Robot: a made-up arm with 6 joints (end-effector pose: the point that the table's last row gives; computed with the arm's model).
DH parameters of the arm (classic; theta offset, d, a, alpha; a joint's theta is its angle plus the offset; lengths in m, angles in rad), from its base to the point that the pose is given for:
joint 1: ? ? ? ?
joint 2: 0 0.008 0.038 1.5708
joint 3: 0 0.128 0.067 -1.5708
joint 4: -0.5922 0 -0.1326 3.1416
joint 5: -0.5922 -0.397 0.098 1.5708
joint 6: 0.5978 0 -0.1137 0
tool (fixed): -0.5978 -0.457 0 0
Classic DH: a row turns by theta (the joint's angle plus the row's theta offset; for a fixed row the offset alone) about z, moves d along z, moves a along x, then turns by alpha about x.
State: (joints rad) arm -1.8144 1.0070 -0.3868 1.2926 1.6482 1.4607
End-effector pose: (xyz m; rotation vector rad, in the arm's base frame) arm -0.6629 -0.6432 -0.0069 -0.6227 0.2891 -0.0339
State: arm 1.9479 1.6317 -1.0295 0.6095 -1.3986 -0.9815
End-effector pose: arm -0.1080 -0.0280 0.7325 -2.1321 -0.0057 -0.8255
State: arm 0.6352 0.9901 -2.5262 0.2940 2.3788 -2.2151
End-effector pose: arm 0.3653 0.1822 0.7548 -0.8203 -2.5641 -0.4499
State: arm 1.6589 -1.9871 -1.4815 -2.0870 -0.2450 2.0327
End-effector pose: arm 0.3716 -0.1773 -0.1528 -0.4141 -1.5744 0.9866
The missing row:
joint 1: 0 0.214 0.102 1.5708
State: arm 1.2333 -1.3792 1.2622 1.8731 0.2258 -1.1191
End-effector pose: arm 0.4942 -0.3230 0.3085 -0.2720 -1.2550 0.0253
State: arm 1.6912 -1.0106 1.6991 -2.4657 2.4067 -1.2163
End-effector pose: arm 0.6374 -0.1775 0.4326 0.1079 -1.5944 -0.2346
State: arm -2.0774 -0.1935 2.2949 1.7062 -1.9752 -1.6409
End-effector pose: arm 0.2822 -0.2863 0.3382 -2.3984 -0.5504 -0.0655
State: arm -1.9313 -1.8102 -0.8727 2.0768 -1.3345 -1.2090
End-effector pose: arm -0.3345 -0.1063 -0.0680 0.0764 1.7602 1.6243
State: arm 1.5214 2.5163 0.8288 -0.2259 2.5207 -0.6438
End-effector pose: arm 0.1447 0.1677 -0.3276 -0.0015 0.5018 1.5852
